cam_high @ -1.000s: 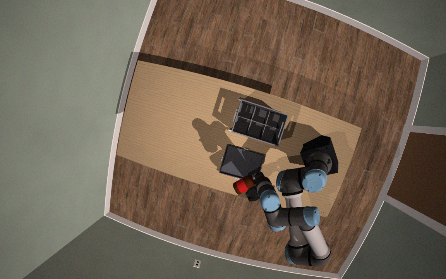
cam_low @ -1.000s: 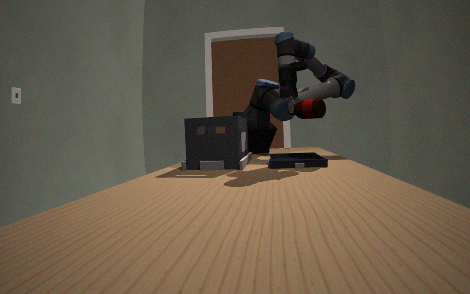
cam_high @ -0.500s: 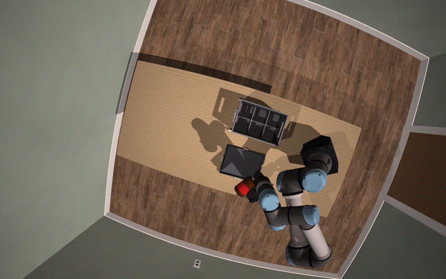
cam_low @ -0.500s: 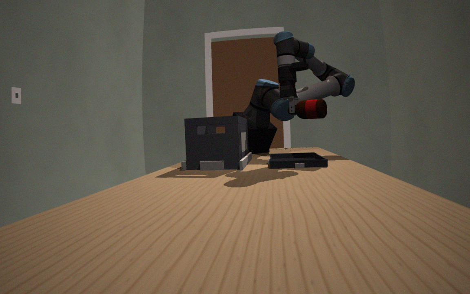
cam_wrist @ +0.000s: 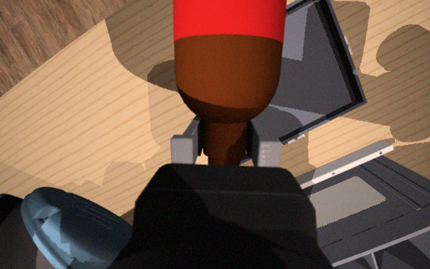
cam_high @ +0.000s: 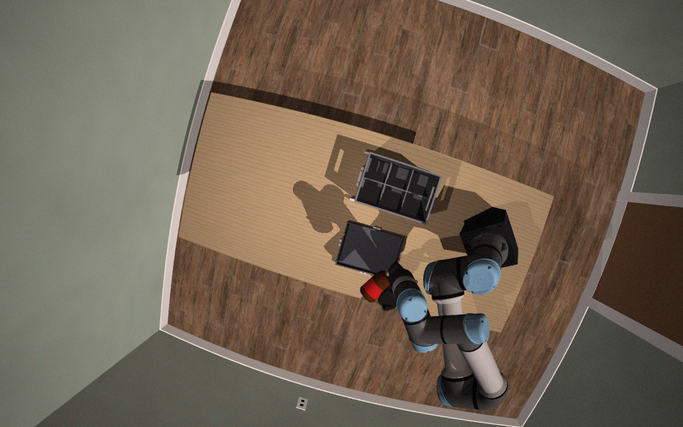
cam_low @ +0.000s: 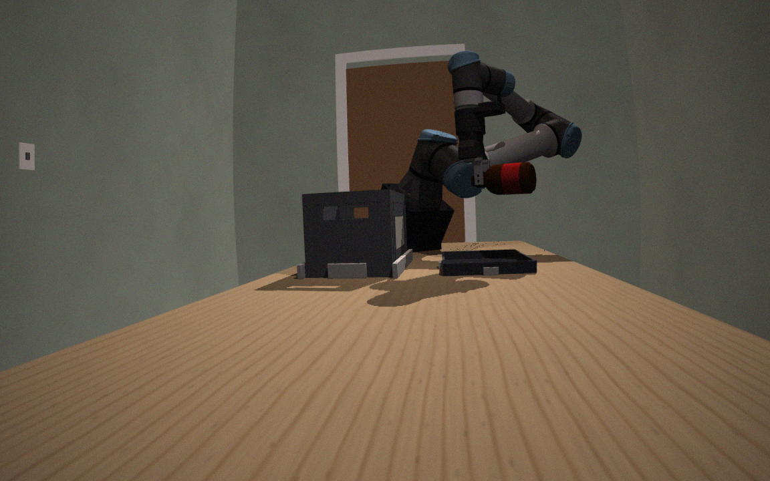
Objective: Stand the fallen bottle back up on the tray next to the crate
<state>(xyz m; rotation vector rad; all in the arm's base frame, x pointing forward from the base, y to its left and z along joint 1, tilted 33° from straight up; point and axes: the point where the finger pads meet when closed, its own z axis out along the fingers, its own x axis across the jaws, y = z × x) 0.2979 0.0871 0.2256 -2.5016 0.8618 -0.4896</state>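
Right now my hand is 40 mm to the right of the bottle, 30 mm short of it and 10 mm above it. The rest, counted from my hand: dark crate (300 mm to the right, 120 mm below, 40 mm ahead); then dark tray (190 mm below, 80 mm ahead, 20 mm to the right).
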